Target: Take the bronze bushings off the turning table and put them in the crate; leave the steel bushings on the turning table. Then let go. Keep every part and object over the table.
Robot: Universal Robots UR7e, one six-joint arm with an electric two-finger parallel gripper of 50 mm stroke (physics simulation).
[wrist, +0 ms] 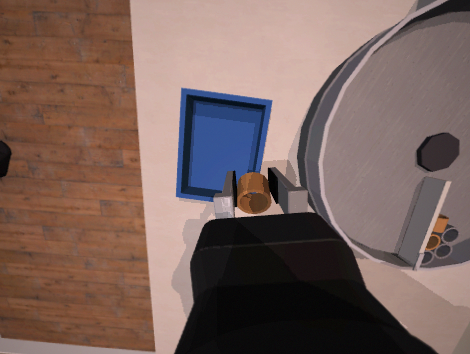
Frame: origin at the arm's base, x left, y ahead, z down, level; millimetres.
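Seen in the pictures: gripper, fingertip midpoint: [252,179].
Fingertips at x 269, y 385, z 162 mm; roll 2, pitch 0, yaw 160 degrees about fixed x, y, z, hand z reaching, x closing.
Pixels of each thing's middle, then the offset from my fingertips to it. "pt": a spot on its surface instead. Level surfaces: height alone.
- bronze bushing at the middle of its body: [253,193] dz -3, dx -4, dy -12 mm
- blue crate at the middle of its body: [221,151] dz +156, dx +47, dy +3 mm
- grey round turning table at the middle of its body: [434,152] dz +129, dx -305, dy +99 mm
- straight grey bar at a spot on its surface: [422,220] pt dz +108, dx -324, dy -17 mm
- dark octagonal hub at the middle of its body: [437,152] dz +124, dx -305, dy +99 mm
- raised rim at a spot on its surface: [324,135] pt dz +96, dx -98, dy +71 mm
- pale table at its surface level: dz +181 mm
My gripper [252,179] is shut on a bronze bushing [253,186] and holds it above the near right corner of the blue crate [183,145]. The crate's visible floor holds no bushing; its near right corner is hidden behind the fingers. The grey round turning table [370,145] is at the right. On it, beside the bar, two bronze bushings show: one [441,223] appears to lie on its side, the other [432,242] shows its open end. Several steel bushings [450,234] [443,251] stand close against them, one [426,258] partly hidden by the bar.
A straight grey bar [422,220] stands on the turning table, left of the bushings. A dark octagonal hub [438,151] is at its middle. The turning table has a raised rim [324,135]. The pale table [225,45] ends at the left, where the wooden floor [70,200] shows.
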